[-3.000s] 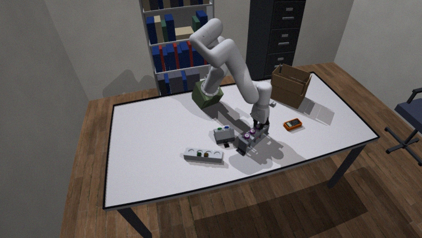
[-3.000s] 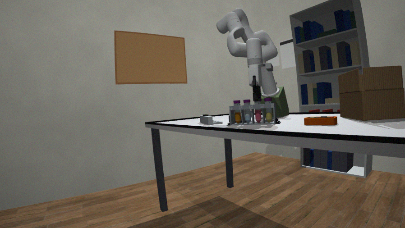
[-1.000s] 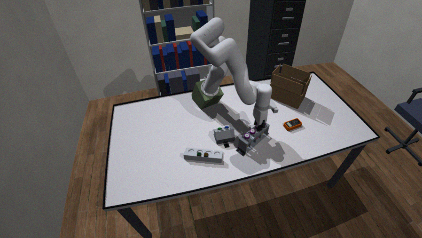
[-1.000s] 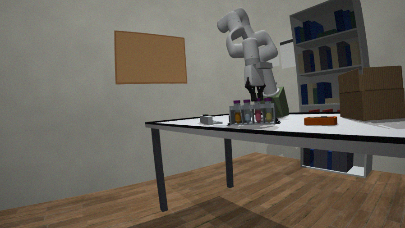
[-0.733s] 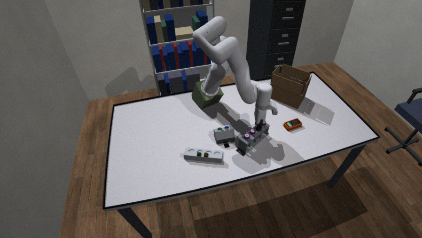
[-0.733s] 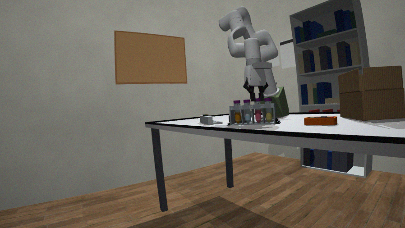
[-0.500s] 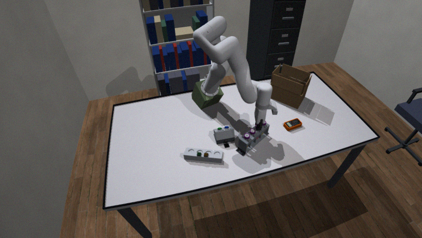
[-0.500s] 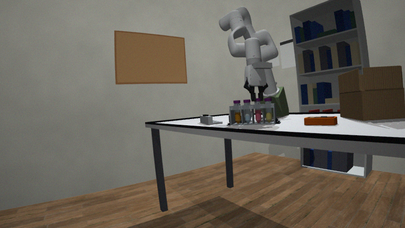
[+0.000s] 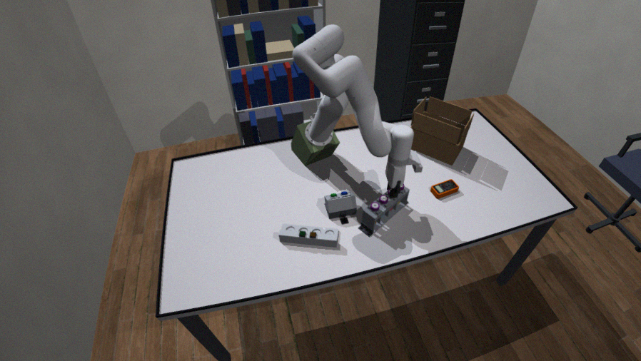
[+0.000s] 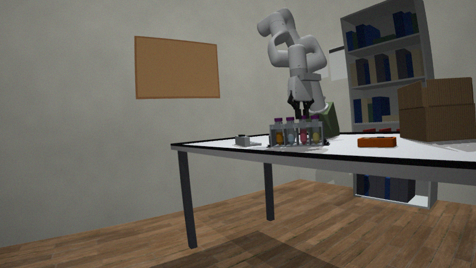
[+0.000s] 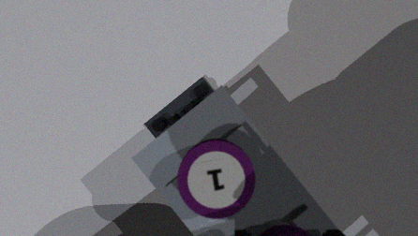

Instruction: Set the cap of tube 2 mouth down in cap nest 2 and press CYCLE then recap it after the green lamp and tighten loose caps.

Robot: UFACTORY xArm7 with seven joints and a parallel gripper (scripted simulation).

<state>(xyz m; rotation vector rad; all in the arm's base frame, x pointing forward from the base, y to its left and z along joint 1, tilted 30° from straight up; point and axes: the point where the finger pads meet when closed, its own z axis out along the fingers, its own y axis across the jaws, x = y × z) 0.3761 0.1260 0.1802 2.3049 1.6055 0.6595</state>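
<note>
The cap marked 1 is 5 cm to the left of my hand, 2 cm below it and 2 cm behind it. Also, from my hand: blue key 15 cm to the right, 12 cm behind, 6 cm below; then key housing 18 cm to the right, 10 cm behind, 8 cm below; then green key 20 cm to the right, 13 cm behind, 6 cm below.
</note>
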